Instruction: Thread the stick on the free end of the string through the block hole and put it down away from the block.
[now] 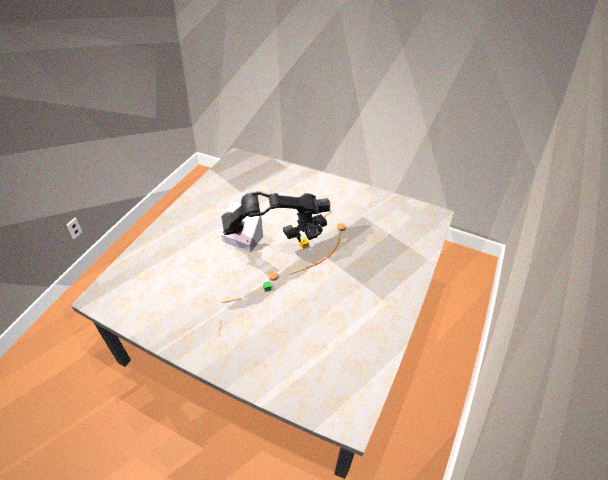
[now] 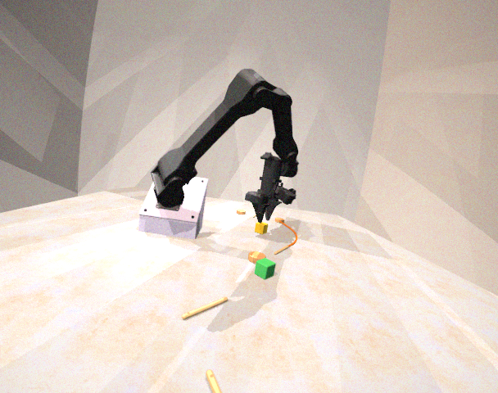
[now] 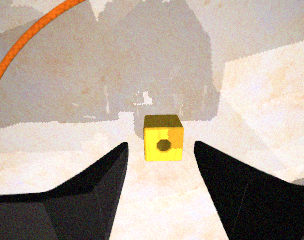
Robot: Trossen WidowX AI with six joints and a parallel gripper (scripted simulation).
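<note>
My gripper tip is 20 mm above the yellow wooden block. Round my gripper tip: thin wooden stick (50 mm ahead, 130 mm to the right, 30 mm below); green cube (30 mm behind, 280 mm to the right, 20 mm below).
</note>
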